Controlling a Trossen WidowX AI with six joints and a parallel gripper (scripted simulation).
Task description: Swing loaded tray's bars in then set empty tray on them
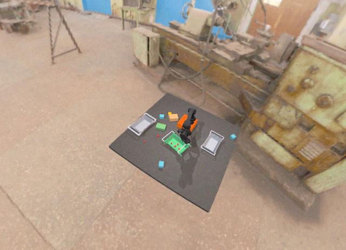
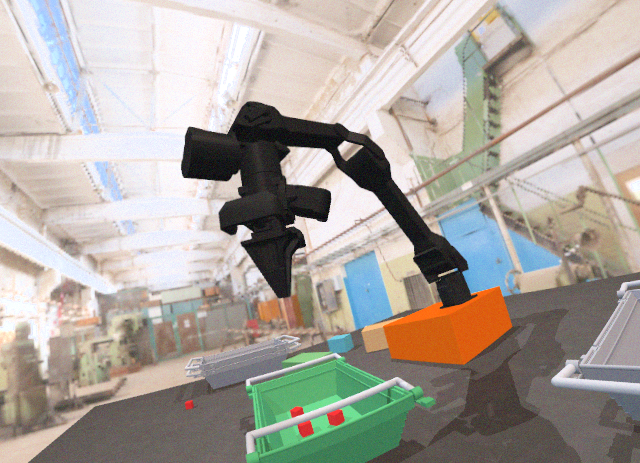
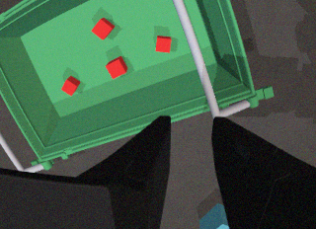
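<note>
Now: the grey tray 31 cm behind my gripper tip, 29 cm to the left of it and 15 cm below it. Also, from my gripper tip: tan block 37 cm behind, 34 cm to the right, 17 cm below; green block 13 cm behind, 38 cm to the right, 18 cm below.
</note>
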